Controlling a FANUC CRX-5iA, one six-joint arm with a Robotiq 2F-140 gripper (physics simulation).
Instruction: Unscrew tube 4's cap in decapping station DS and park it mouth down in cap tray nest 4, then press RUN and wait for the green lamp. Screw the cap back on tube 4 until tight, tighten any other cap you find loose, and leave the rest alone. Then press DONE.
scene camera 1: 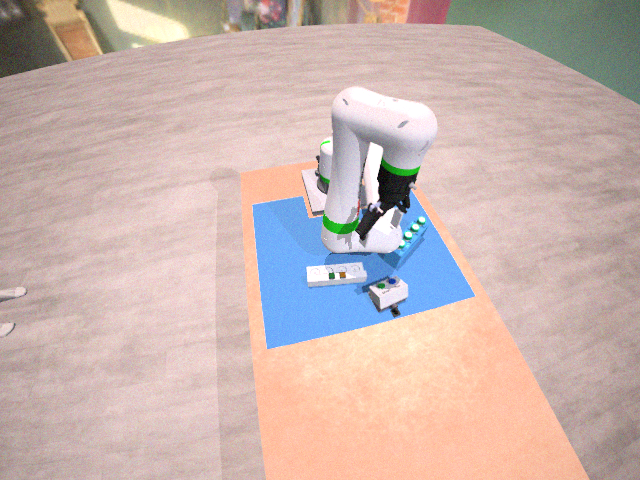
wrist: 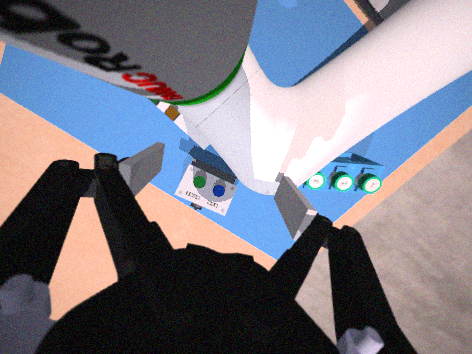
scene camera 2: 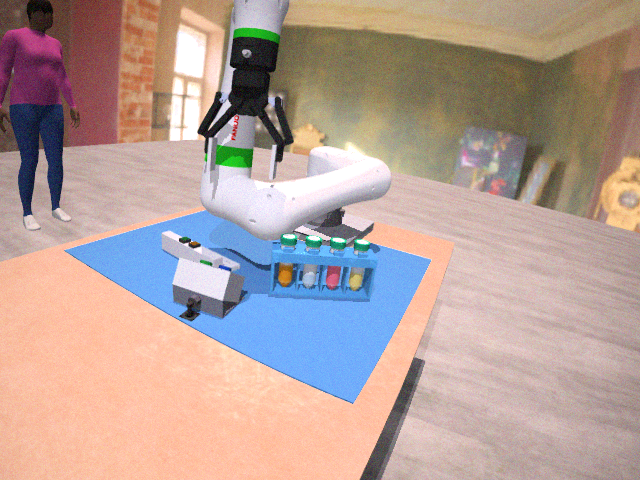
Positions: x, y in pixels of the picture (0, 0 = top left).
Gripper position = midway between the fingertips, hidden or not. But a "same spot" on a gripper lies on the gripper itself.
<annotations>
My gripper shows in scene camera 1 (378, 234), in the wrist view and in scene camera 2. One and the same spot on my gripper: (wrist: 43, 217) is (scene camera 2: 218, 111).
</annotations>
